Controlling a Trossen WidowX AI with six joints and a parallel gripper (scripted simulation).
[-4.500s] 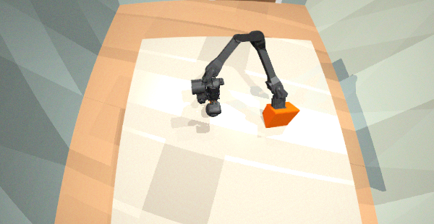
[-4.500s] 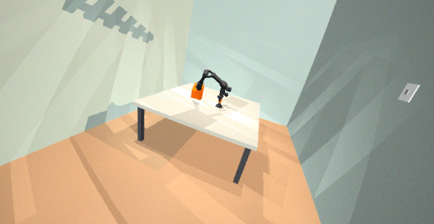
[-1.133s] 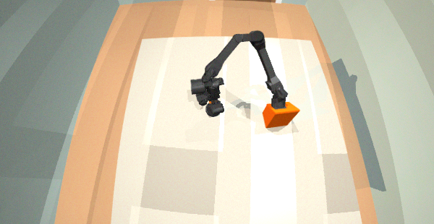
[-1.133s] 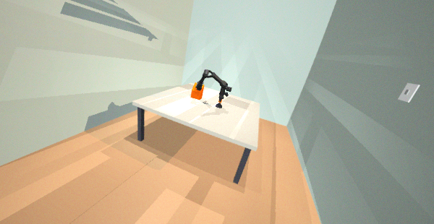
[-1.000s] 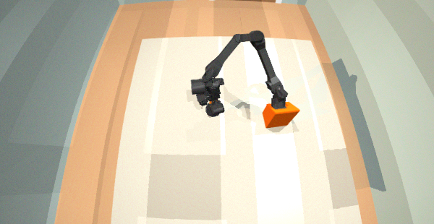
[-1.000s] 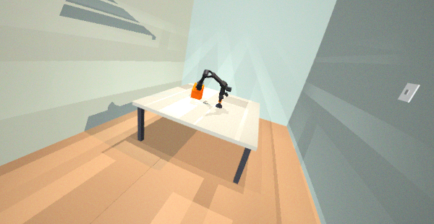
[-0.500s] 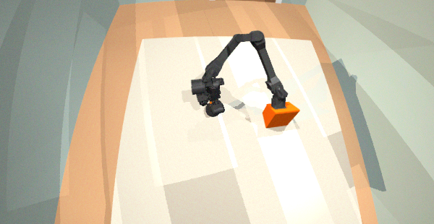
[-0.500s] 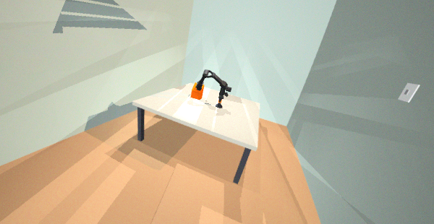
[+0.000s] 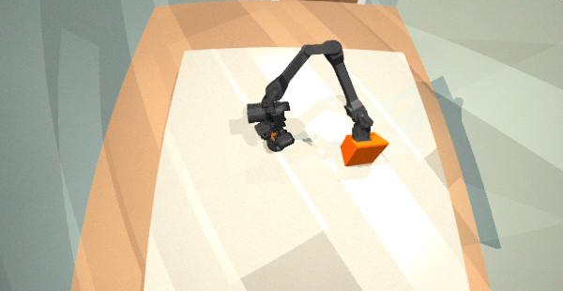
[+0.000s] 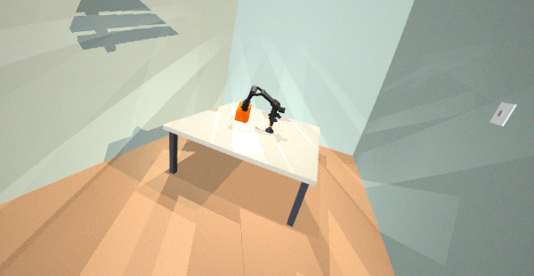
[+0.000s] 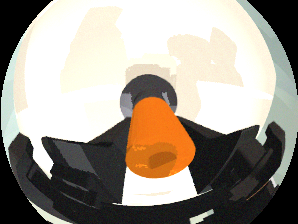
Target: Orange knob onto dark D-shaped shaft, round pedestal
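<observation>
The orange knob is 2 cm above my gripper tip. Also, from my gripper tip: dark pedestal (4 cm below).
</observation>
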